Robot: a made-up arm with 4 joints. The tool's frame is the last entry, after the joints.
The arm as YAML. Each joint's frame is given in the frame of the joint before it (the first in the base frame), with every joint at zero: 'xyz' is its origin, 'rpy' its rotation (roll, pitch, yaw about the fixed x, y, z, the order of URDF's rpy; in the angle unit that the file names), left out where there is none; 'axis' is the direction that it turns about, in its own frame. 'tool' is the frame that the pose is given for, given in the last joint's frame.
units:
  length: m
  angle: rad
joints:
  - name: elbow
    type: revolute
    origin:
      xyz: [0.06, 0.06, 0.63]
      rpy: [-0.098, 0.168, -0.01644]
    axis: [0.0, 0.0, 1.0]
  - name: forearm
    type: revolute
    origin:
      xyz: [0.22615, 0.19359, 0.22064]
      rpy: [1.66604, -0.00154, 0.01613]
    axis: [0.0, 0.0, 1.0]
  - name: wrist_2
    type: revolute
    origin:
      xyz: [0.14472, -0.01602, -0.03]
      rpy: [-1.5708, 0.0, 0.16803]
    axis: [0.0, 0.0, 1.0]
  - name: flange
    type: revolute
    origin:
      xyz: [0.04, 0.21, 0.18]
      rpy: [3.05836, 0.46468, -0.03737]
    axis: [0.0, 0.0, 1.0]
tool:
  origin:
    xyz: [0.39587, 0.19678, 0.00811]
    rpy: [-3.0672, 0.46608, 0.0]
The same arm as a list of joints. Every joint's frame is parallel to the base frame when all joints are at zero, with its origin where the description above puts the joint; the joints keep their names.
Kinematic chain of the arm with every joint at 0, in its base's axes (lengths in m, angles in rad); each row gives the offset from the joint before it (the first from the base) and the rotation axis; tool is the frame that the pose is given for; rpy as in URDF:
elbow: xyz 0.06 0.06 0.63 axis 0.167998 0.095099 0.981189
forearm: xyz 0.26 0.21 0.16 axis -y
wrist_2: xyz 0.14 0.03 -0.04 axis +z
flange: xyz 0.04 0.21 0.18 axis -0.449384 -0.066398 -0.890868
tool: xyz 0.35 -0.21 -0.17 rpy 0 0 0

